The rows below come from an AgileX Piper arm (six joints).
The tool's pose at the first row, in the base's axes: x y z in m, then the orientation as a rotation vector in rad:
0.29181, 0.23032, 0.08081, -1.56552, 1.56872, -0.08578
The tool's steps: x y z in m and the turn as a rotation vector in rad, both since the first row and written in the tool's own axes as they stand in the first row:
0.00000, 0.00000, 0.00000, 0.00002, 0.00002, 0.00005
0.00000, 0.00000, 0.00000, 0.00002, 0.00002, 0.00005
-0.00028, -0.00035, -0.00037, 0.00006, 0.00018, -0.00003
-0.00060, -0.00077, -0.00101, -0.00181, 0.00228, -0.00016
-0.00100, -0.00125, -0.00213, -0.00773, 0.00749, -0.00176
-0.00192, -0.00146, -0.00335, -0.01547, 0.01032, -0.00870
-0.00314, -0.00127, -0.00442, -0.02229, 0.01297, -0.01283
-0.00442, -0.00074, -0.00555, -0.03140, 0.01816, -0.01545
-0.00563, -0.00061, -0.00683, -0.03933, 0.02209, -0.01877
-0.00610, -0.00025, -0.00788, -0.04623, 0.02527, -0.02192
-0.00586, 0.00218, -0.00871, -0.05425, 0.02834, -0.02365
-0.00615, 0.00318, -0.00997, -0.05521, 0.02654, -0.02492
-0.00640, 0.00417, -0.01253, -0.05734, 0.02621, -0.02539
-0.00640, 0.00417, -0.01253, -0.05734, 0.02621, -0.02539
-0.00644, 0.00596, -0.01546, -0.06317, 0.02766, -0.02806
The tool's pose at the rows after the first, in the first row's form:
0.29181, 0.23032, 0.08081, -1.56547, 1.56877, -0.08578
0.29181, 0.23032, 0.08081, -1.56547, 1.56877, -0.08578
0.29180, 0.23029, 0.08139, -1.56553, 1.56882, -0.08599
0.29167, 0.23014, 0.08220, -1.56746, 1.57085, -0.08628
0.29128, 0.22980, 0.08337, -1.57427, 1.57523, -0.08674
0.29052, 0.22989, 0.08471, -1.58633, 1.57411, -0.08685
0.28948, 0.23038, 0.08587, -1.59540, 1.57475, -0.08597
0.28814, 0.23096, 0.08689, -1.60551, 1.57913, -0.08449
0.28702, 0.23133, 0.08821, -1.61505, 1.58165, -0.08331
0.28602, 0.23125, 0.08887, -1.62351, 1.58345, -0.08223
0.28369, 0.23110, 0.08777, -1.63170, 1.58654, -0.07938
0.28210, 0.23089, 0.08807, -1.63313, 1.58438, -0.07789
0.27973, 0.22996, 0.08913, -1.63510, 1.58430, -0.07622
0.27973, 0.22996, 0.08913, -1.63510, 1.58430, -0.07622
0.27656, 0.22883, 0.08983, -1.64204, 1.58481, -0.07431

